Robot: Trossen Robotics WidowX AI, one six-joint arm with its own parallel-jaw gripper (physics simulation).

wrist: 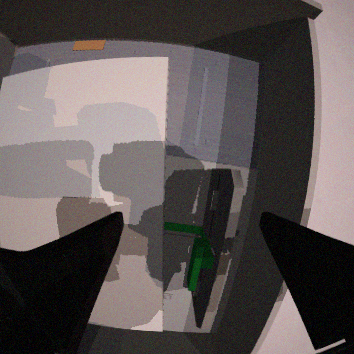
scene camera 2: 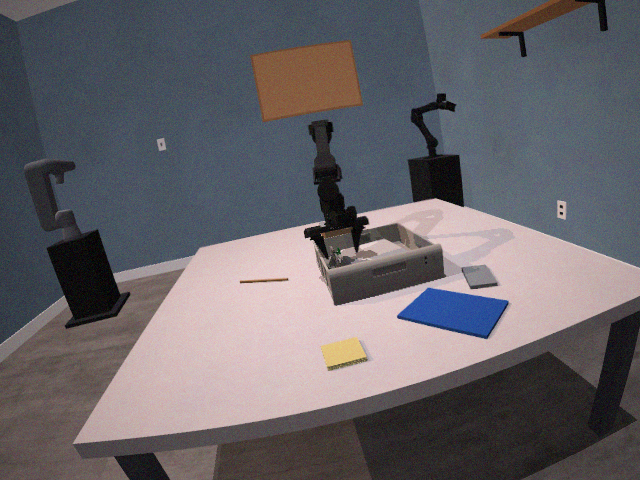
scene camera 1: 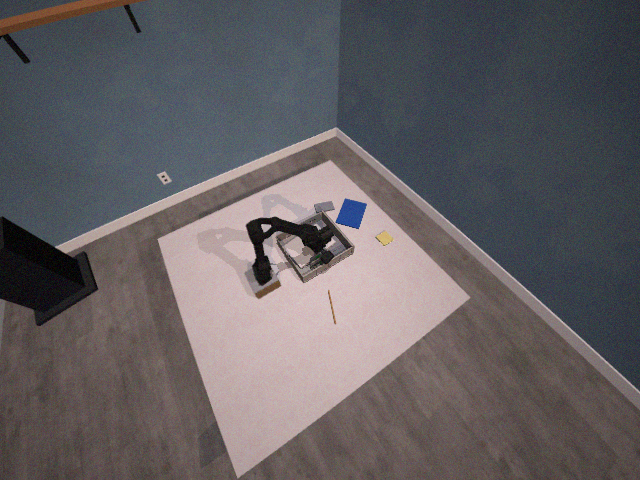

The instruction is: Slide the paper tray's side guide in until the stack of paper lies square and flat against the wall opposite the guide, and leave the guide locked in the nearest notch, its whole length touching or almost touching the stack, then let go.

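Where they show: gripper, fingertip midpoint: [wrist: 192,219] [scene camera 2: 342,255] [scene camera 1: 321,254]; arm's base, origin of the base link: [scene camera 1: 263,278].
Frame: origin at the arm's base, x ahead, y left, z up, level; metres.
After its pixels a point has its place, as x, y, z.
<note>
The grey paper tray [scene camera 1: 330,270] {0.314, -0.153, -0.069} [scene camera 2: 387,281] {0.500, -0.032, -0.050} stands on the table. The white paper stack [scene camera 2: 385,246] {0.271, 0.078, -0.042} [wrist: 112,82] {0.419, -0.021, -0.042} lies flat in it; its left side is cut off in the wrist view. The dark upright side guide [wrist: 220,215] {0.320, -0.102, -0.017} stands right of the paper's straight right edge, with a strip between them. Its green latch [wrist: 197,260] {0.299, -0.086, -0.002} [scene camera 2: 338,251] {0.306, -0.090, -0.005} includes a bar reaching toward the paper. My gripper [scene camera 2: 341,254] {0.318, -0.084, -0.017} [wrist: 192,219] {0.318, -0.084, -0.017} is open, with nothing held. Its fingers are spread around the guide area, the left one over paper, the right one by the tray's right wall. Shadows hide the notches.
A blue folder [scene camera 1: 351,213] {0.677, 0.038, -0.075} [scene camera 2: 453,312] {0.696, 0.031, -0.075}, a grey block [scene camera 1: 324,206] {0.587, 0.196, -0.073} [scene camera 2: 479,276] {0.597, 0.190, -0.073} and a yellow note pad [scene camera 1: 384,238] {0.686, -0.227, -0.073} [scene camera 2: 343,353] {0.699, -0.227, -0.073} lie outside the tray. A pencil [scene camera 1: 331,306] {0.177, -0.319, -0.076} [scene camera 2: 263,280] {0.182, -0.320, -0.077} lies on the table. The tray walls surround the paper and guide.
</note>
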